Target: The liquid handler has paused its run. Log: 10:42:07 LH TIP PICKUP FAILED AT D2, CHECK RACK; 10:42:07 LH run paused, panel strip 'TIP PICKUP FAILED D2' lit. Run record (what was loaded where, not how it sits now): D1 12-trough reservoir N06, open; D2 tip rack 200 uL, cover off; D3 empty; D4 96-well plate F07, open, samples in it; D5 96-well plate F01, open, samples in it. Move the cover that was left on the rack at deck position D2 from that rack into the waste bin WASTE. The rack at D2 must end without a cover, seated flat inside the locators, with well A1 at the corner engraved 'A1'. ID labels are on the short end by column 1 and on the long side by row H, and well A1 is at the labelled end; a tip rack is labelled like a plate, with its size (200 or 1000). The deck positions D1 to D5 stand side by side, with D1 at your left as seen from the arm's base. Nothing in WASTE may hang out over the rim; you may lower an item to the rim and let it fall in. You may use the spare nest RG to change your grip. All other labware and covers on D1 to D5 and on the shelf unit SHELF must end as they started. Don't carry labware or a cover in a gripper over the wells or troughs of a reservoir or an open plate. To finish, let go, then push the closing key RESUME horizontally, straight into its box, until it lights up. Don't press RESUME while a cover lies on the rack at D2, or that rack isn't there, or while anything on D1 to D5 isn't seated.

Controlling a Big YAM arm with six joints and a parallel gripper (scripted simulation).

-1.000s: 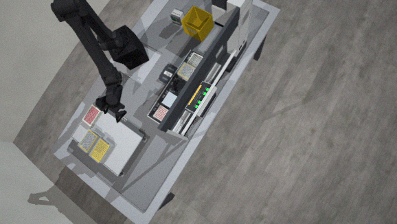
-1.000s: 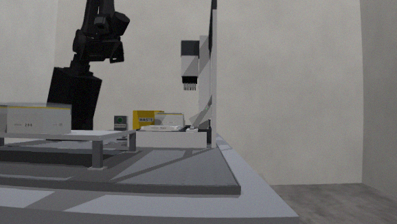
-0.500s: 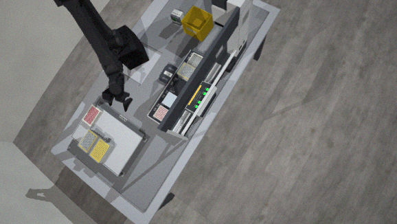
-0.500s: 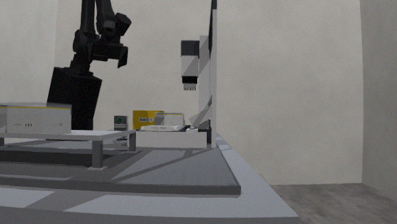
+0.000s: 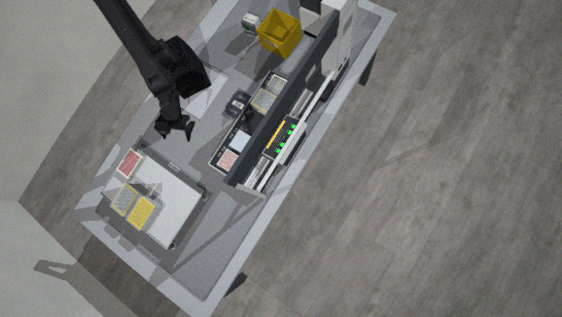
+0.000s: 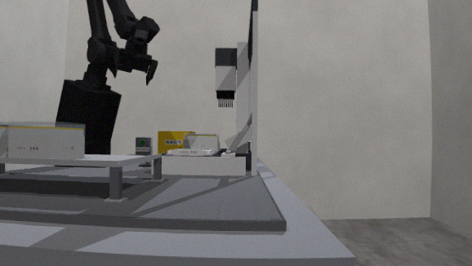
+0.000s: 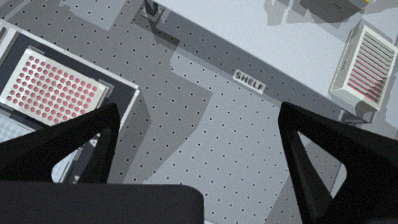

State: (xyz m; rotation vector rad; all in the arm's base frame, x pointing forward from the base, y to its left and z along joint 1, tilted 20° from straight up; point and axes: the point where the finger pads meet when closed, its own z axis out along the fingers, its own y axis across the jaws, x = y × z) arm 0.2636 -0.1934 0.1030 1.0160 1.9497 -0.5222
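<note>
Now: the clear cover 110 mm ahead of my hand, 360 mm to the left of it and 160 mm below it. From my hand the other things lie so: tip rack: 110 mm ahead, 360 mm to the left, 180 mm below; then shelf: 40 mm behind, 310 mm to the right, 220 mm below; then plate: 170 mm ahead, 70 mm to the left, 220 mm below.
</note>
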